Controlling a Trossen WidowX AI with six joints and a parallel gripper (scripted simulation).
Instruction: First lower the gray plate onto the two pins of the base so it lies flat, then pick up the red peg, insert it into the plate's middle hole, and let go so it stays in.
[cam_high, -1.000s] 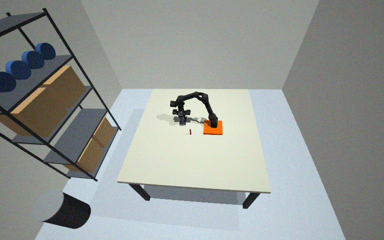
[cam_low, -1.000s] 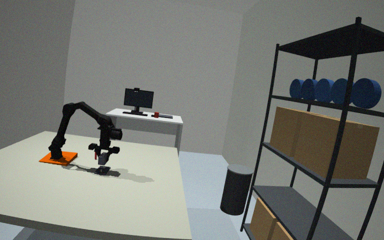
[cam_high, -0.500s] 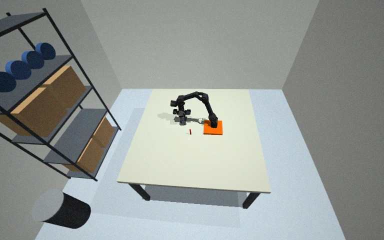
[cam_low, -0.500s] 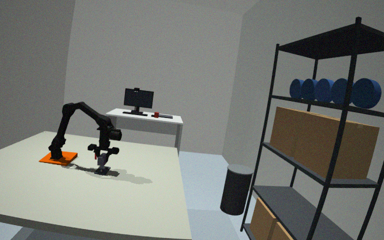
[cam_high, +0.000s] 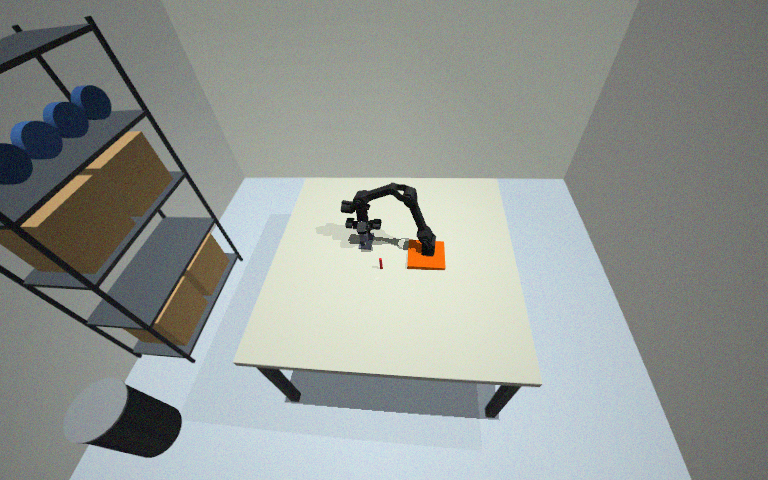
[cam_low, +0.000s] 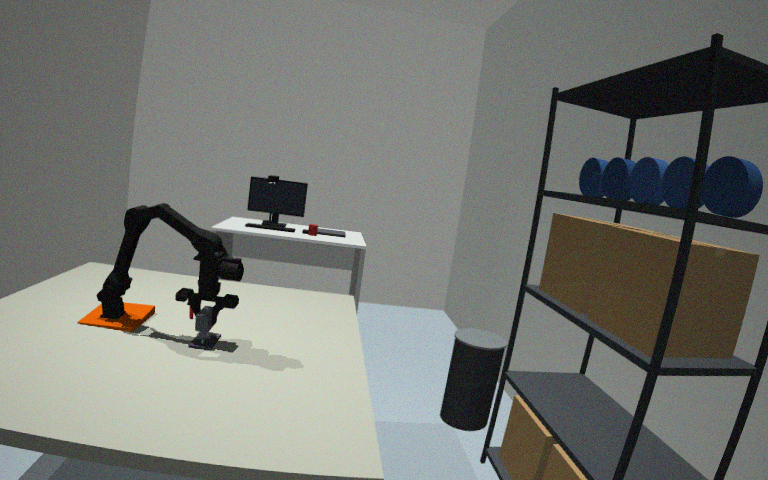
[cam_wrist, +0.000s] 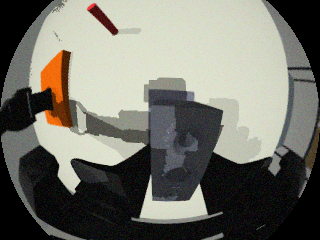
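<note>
Right now the dark base is 5 cm below my gripper tip. The rest, counted from my gripper tip: red peg (12 cm behind, 18 cm to the left, 2 cm below); then gray plate (3 cm above).
</note>
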